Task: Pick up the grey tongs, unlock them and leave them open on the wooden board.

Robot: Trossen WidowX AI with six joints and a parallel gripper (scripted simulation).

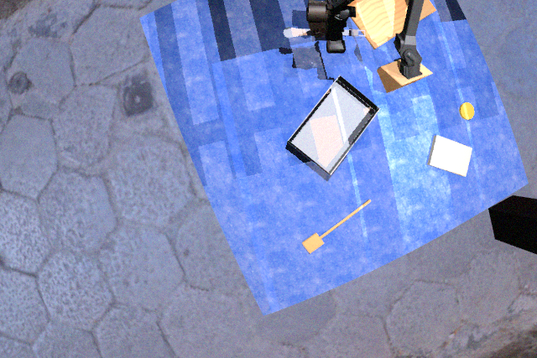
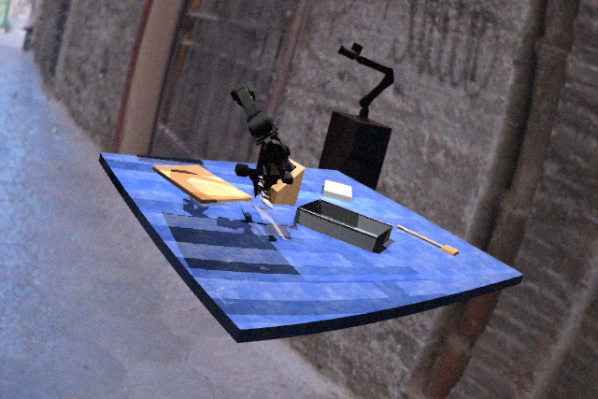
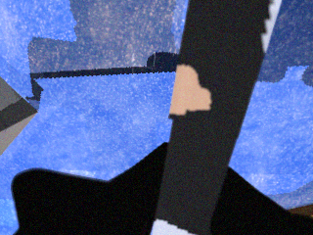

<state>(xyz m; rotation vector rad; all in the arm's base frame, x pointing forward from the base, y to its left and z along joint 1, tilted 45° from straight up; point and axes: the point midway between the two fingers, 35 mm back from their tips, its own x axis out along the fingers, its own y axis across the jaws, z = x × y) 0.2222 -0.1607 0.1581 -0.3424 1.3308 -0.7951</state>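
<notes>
My gripper tip is 320 mm past the wooden board, 80 mm to the left of it and 60 mm above it. Also, from my gripper tip: white block (580 mm to the left, 330 mm behind, 60 mm below); then roasting tin (310 mm to the left, 100 mm ahead, 40 mm below).
</notes>
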